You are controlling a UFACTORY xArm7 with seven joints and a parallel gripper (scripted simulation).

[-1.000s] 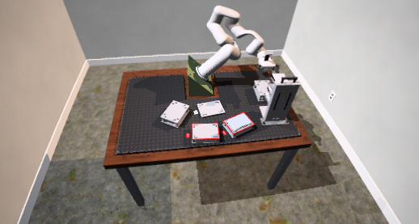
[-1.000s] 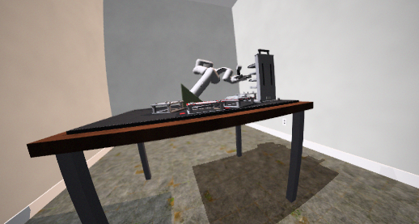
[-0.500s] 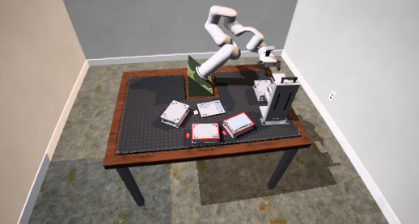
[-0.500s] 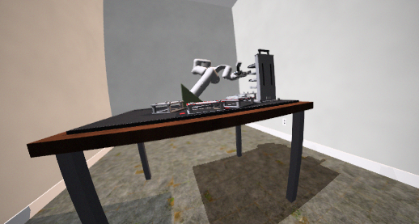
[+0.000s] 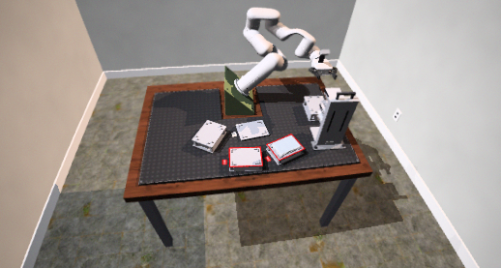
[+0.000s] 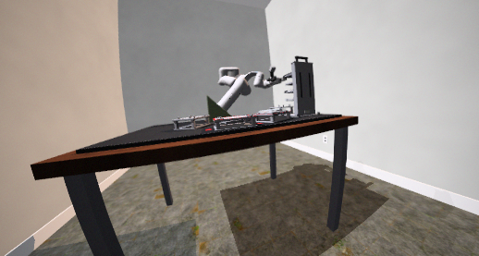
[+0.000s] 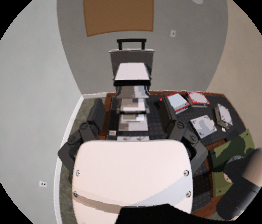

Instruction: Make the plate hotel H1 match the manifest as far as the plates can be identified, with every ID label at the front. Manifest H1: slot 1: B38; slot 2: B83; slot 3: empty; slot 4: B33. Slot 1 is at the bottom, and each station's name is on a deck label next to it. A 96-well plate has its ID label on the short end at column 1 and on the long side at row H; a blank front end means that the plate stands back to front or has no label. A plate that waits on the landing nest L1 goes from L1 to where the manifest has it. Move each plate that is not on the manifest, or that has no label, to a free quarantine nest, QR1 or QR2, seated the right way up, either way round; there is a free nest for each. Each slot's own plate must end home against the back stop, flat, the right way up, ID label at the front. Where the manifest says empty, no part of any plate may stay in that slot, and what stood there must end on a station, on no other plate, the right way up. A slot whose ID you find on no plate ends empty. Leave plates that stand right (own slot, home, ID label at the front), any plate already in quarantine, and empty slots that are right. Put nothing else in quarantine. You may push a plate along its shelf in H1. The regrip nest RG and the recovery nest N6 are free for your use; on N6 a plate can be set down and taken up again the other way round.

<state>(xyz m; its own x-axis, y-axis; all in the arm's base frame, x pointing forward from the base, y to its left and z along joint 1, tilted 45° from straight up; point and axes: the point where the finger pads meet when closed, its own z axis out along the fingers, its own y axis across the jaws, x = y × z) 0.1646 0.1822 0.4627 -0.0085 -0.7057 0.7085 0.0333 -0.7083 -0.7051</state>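
My hand is 15 cm short of the plate, 1 cm to the right of it and 1 cm above it. Also, from my hand: H1 deck label: 28 cm below, 10 cm to the left, 10 cm ahead; QR1 deck label: 34 cm to the right, 33 cm ahead, 28 cm below.
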